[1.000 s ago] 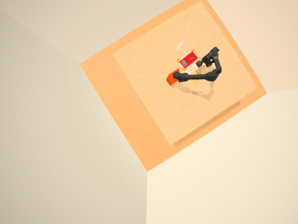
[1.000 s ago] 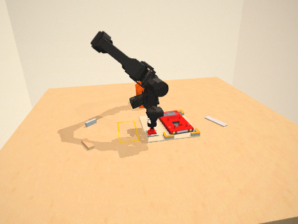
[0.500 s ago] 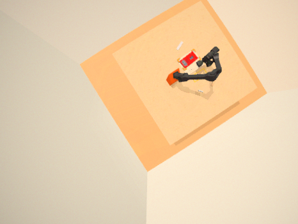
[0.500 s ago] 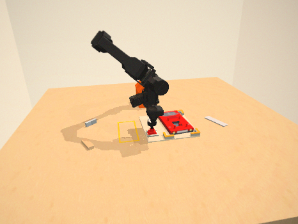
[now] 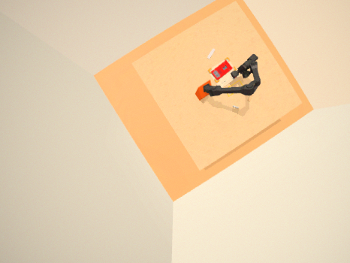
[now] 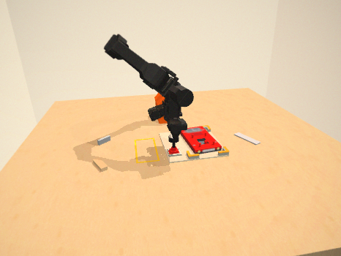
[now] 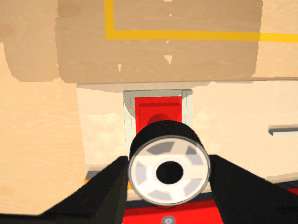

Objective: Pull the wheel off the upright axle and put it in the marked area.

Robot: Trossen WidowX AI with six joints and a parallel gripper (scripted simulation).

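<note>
The black axle is 30 mm below my gripper tip. Round my gripper tip: black wheel right at my gripper tip; tan block 270 mm to the right, 60 mm below, 50 mm ahead.
</note>
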